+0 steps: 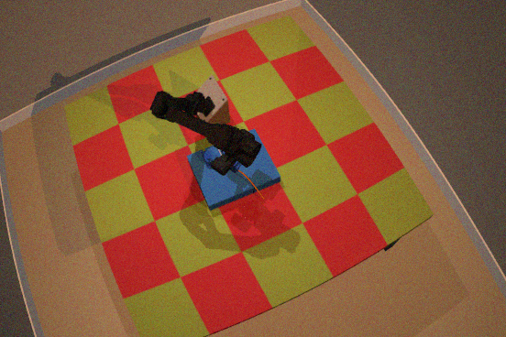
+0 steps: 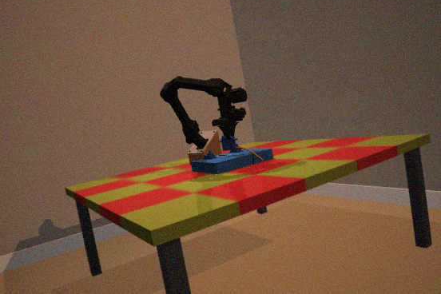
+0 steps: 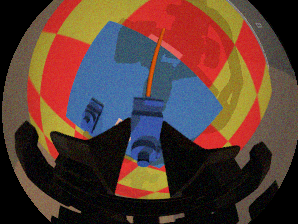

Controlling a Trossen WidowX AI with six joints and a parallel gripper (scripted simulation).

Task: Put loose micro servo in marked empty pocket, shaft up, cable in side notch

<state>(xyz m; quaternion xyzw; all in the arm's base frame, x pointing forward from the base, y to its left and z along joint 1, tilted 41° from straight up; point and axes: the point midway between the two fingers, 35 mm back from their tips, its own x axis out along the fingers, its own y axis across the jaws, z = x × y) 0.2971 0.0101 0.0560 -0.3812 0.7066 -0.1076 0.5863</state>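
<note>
The blue deck lies 1 cm ahead of my gripper tip and 10 cm below it.
</note>
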